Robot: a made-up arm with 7 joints.
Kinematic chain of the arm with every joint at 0, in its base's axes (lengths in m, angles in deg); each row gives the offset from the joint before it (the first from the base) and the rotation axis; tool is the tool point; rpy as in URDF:
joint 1: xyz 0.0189 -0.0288 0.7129 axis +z
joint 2: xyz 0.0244 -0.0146 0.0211 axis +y
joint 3: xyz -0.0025 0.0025 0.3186 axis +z
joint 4: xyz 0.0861 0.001 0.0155 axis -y
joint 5: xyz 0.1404 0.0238 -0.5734 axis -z
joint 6: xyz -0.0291 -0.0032 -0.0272 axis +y
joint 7: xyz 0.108 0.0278 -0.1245 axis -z
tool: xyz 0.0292 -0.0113 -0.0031 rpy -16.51 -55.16 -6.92
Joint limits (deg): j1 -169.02..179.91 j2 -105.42..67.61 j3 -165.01..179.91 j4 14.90..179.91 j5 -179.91..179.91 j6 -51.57..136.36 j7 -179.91..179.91
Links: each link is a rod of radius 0.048 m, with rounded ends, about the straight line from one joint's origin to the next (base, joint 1, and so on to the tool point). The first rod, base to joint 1, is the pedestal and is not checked.
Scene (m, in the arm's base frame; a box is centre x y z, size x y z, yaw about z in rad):
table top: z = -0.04
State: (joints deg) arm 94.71 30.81 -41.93 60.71 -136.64 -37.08 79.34
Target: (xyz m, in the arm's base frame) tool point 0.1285 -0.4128 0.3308
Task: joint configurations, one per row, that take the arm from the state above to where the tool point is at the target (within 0.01 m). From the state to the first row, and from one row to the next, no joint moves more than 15 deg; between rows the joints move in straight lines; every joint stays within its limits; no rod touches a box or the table.
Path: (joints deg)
1: 81.33 38.17 -45.27 54.35 -137.07 -31.32 79.56
2: 67.96 45.53 -48.61 47.99 -137.50 -25.57 79.79
3: 54.58 52.89 -51.95 41.62 -137.92 -19.81 80.01
4: 41.21 60.25 -55.29 35.26 -138.35 -14.05 80.24
5: 27.83 67.61 -58.63 28.90 -138.78 -8.30 80.46

